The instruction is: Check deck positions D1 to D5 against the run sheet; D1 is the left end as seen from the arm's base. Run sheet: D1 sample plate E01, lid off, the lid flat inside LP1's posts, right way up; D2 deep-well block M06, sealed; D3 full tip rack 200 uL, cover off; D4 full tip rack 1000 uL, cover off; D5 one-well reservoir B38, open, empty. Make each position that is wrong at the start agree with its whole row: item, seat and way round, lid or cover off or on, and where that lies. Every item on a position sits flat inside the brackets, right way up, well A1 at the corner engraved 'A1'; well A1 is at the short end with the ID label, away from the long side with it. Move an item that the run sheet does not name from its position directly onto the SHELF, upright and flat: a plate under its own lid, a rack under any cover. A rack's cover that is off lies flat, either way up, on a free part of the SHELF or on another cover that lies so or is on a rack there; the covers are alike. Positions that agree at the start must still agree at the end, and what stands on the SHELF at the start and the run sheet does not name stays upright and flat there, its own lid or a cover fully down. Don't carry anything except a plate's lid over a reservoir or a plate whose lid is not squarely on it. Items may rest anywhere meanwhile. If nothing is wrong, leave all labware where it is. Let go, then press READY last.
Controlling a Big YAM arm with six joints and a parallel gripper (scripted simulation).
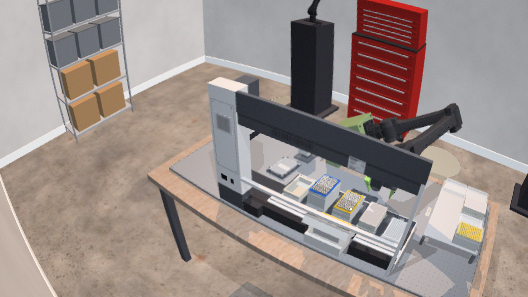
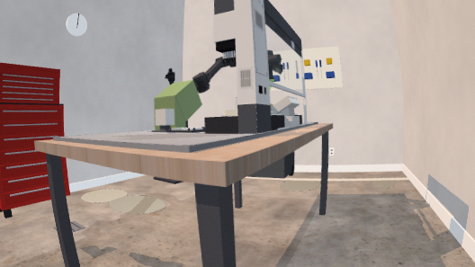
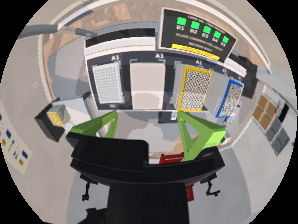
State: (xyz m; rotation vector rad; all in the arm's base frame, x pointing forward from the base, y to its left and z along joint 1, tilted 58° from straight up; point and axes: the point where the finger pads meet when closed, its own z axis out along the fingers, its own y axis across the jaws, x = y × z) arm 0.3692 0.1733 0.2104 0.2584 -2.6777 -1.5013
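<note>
The deep-well block is 13 cm below my hand. From my hand the other things lie so: sample plate 15 cm below, 12 cm to the left, 1 cm behind; yellow-framed tip rack 12 cm to the right, 11 cm below, 3 cm ahead; blue-framed tip rack 24 cm to the right, 9 cm below, 4 cm ahead.
</note>
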